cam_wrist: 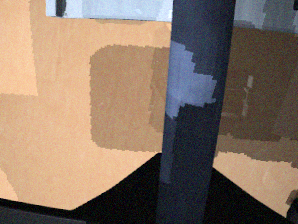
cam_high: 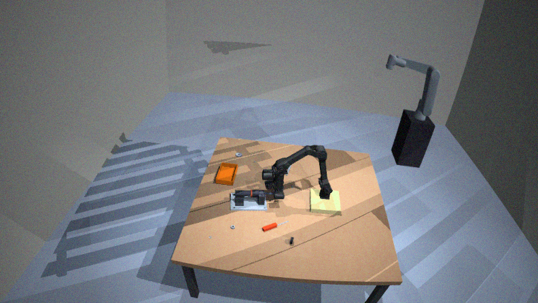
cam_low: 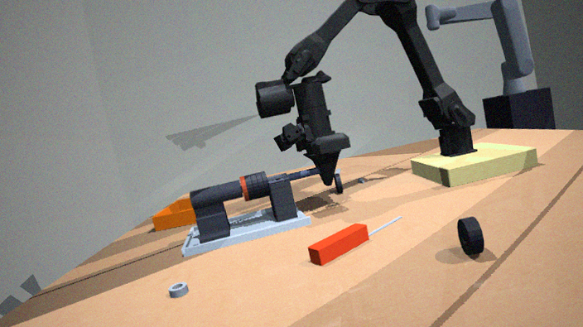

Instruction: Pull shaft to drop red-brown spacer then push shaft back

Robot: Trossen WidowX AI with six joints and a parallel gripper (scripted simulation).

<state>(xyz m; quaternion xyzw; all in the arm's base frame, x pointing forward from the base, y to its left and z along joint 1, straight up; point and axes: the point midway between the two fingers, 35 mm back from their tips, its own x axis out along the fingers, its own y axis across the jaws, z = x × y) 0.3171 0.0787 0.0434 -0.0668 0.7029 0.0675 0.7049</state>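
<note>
Now: gripper tip 8 cm short of the shaft, 1 cm to the right of it and 3 cm below it. The rest, counted from my gripper tip: orange tray: 37 cm ahead, 21 cm to the right, 4 cm below; red-brown spacer: 16 cm ahead, 3 cm to the left, 3 cm above; dark spacer: 14 cm ahead, 3 cm to the left, 3 cm above.
</note>
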